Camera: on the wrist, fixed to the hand. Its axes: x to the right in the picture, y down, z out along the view.
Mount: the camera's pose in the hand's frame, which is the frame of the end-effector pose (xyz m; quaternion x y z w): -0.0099 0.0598 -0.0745 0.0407 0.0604 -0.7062 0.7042
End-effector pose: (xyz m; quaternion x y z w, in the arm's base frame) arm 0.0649 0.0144 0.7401 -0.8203 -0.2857 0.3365 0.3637
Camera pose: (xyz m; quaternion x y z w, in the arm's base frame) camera 0.1289 -0.0570 0.7342 -0.3814 -0.7448 -0.0578 0.5444
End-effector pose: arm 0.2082 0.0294 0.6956 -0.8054 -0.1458 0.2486 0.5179
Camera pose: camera 0.2397 -0.0574 0.6692 -0.4582 -0.6301 -0.2334 0.5819
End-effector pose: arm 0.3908 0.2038 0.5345 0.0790 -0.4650 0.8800 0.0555
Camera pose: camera 0.3838 0.2316 0.4428 0.3331 -0.2325 0.6042 0.6855
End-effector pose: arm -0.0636 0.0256 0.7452 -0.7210 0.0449 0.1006 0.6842
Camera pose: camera -0.0791 -0.0529 0.6920 -0.5177 -0.4321 -0.4577 0.5795
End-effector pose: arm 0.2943 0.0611 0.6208 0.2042 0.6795 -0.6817 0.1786
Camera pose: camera 0.3366 0.1344 0.5754 0.2876 -0.6058 0.6215 0.4050
